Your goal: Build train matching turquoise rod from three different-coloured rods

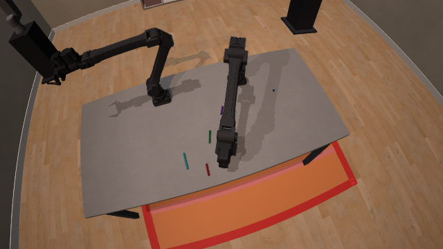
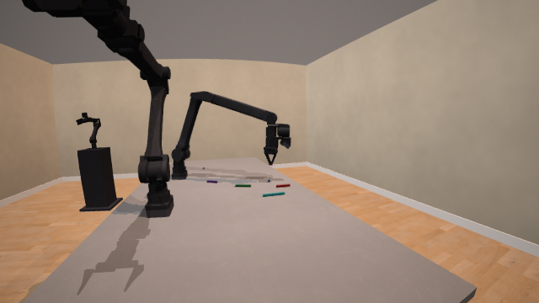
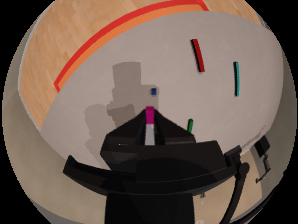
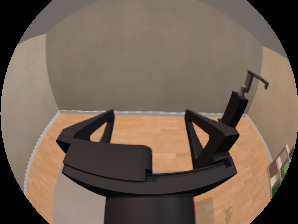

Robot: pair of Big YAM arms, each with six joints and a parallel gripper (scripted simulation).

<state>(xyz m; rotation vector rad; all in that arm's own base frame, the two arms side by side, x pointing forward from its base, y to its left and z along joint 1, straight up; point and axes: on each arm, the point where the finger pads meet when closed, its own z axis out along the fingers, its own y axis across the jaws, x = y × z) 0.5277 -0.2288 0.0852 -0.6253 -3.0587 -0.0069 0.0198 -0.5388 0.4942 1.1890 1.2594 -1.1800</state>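
My left gripper is now 120 mm to the left of the red rod, 100 mm above it and 30 mm short of it. Round my left hand: turquoise rod: 230 mm to the right, 100 mm below, 50 mm behind; then magenta rod: right at my left hand; then green rod: 160 mm behind, 100 mm below, 50 mm to the right.
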